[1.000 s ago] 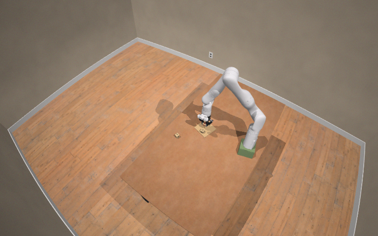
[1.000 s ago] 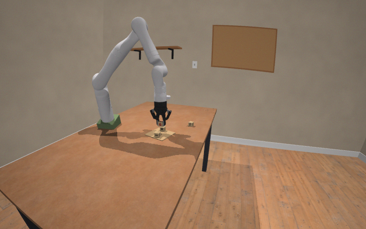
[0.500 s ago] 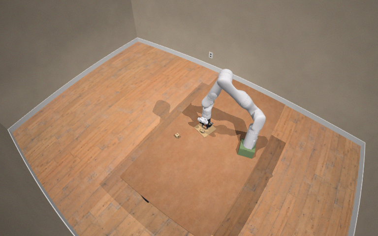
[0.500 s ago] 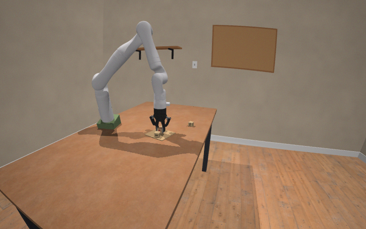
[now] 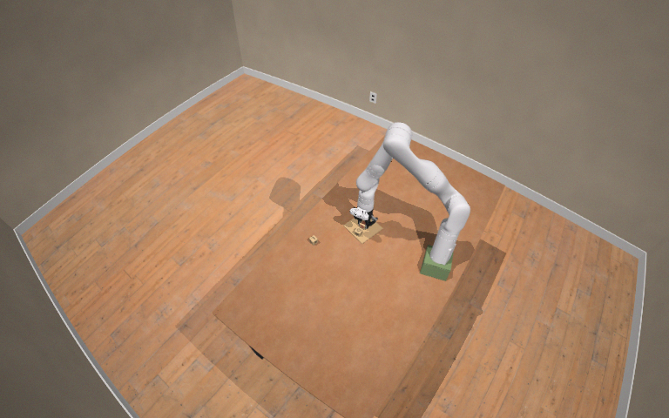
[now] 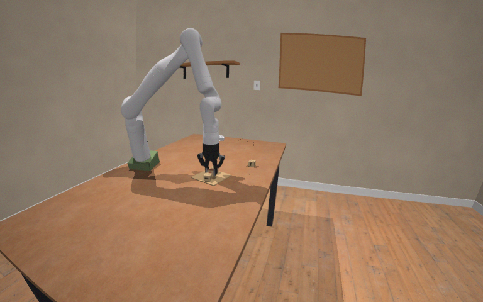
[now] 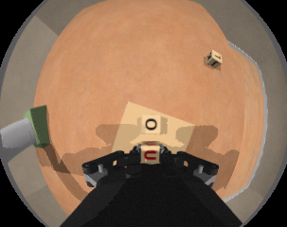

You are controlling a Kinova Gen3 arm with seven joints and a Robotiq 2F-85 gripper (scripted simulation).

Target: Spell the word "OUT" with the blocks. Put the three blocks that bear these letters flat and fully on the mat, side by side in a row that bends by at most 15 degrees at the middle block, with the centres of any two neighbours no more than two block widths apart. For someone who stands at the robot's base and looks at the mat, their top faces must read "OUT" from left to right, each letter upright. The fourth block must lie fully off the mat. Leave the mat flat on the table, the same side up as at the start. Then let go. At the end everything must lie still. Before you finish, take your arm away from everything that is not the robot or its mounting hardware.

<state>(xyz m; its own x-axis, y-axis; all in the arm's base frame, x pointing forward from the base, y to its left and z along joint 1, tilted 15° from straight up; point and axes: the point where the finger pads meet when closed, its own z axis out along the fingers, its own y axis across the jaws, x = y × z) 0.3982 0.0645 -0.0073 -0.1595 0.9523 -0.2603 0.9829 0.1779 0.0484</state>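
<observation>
My hand is 30 mm above the tan mat. Also, from my hand: letter block 10 mm behind, 50 mm to the left, 10 mm below.
</observation>
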